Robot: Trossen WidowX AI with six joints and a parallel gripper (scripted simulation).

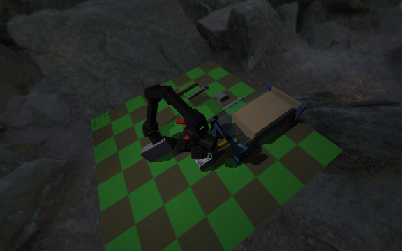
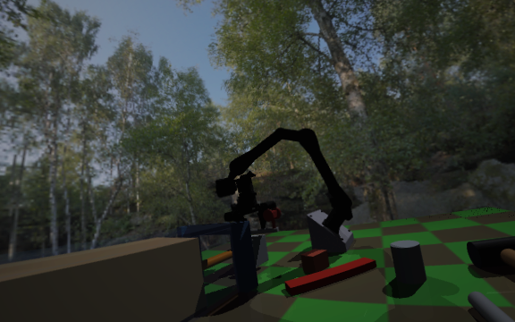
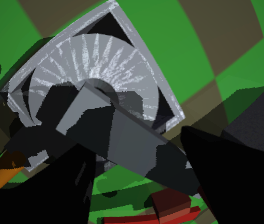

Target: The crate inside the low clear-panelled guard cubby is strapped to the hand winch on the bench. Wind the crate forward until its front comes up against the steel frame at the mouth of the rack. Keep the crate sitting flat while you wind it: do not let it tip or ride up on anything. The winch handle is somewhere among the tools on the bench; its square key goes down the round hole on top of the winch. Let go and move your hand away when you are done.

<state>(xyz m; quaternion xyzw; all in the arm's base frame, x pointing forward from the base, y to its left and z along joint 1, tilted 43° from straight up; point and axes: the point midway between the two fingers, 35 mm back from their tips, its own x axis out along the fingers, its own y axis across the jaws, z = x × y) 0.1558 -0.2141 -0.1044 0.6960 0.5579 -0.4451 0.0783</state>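
Now: gripper tip 1 cm past the winch handle, 3 cm to the right of it and 2 cm below it. Also, from my gripper tip: winch (1 cm behind, 4 cm to the right, 6 cm below); then blue steel frame (17 cm ahead, 4 cm to the right, 1 cm above); then red grip (1 cm behind, 7 cm to the left, 5 cm above).
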